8 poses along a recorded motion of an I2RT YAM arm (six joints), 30 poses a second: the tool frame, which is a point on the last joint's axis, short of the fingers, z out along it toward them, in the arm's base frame.
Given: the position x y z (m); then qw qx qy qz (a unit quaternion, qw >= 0).
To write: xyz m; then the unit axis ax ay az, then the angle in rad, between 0 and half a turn. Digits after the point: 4 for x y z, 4 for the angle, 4 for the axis.
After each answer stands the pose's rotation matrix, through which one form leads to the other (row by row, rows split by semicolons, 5 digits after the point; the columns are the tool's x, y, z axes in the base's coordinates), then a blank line. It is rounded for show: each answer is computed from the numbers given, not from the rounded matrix.
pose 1, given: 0.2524 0.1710 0.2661 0.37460 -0.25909 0.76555 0.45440
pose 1, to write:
0.2524 0.1710 0.2661 -0.2794 0.8257 0.4901 2.3737
-0.58509 -0.73713 0.33809; -0.05626 0.45279 0.88984; -0.80901 0.50162 -0.30639

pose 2, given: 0.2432 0.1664 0.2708 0.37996 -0.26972 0.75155 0.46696
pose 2, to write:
0.2432 0.1664 0.2708 -0.2916 0.8125 0.5048 2.3621
-0.56576 -0.76027 0.31922; -0.05056 0.41840 0.90686; -0.82302 0.49692 -0.27516

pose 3, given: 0.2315 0.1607 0.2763 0.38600 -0.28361 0.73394 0.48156
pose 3, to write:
0.2315 0.1607 0.2763 -0.3074 0.7956 0.5220 2.3490
-0.54114 -0.78807 0.29345; -0.04454 0.37533 0.92582; -0.83975 0.48793 -0.23821

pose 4, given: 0.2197 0.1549 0.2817 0.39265 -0.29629 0.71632 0.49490
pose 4, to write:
0.2197 0.1549 0.2817 -0.3222 0.7789 0.5381 2.3346
-0.51608 -0.81312 0.26926; -0.03583 0.33457 0.94169; -0.85579 0.47634 -0.20180

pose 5, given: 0.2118 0.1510 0.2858 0.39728 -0.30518 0.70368 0.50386
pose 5, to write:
0.2118 0.1510 0.2858 -0.3325 0.7668 0.5490 2.3245
-0.49807 -0.82984 0.25158; -0.02915 0.30599 0.95159; -0.86665 0.46663 -0.17659

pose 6, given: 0.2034 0.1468 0.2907 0.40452 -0.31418 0.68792 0.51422
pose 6, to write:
0.2034 0.1468 0.2907 -0.3435 0.7522 0.5623 2.3087
-0.47531 -0.84828 0.23344; -0.01624 0.27374 0.96167; -0.87967 0.45330 -0.14388

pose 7, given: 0.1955 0.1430 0.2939 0.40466 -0.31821 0.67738 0.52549
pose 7, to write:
0.1955 0.1430 0.2939 -0.3480 0.7407 0.5746 2.3084
-0.46998 -0.85640 0.21379; -0.00581 0.24520 0.96946; -0.88266 0.45438 -0.12021

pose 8, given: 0.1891 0.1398 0.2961 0.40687 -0.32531 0.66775 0.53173
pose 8, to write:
0.1891 0.1398 0.2961 -0.3561 0.7310 0.5821 2.3035
-0.45726 -0.86714 0.19742; -0.00176 0.22287 0.97485; -0.88933 0.44541 -0.10344

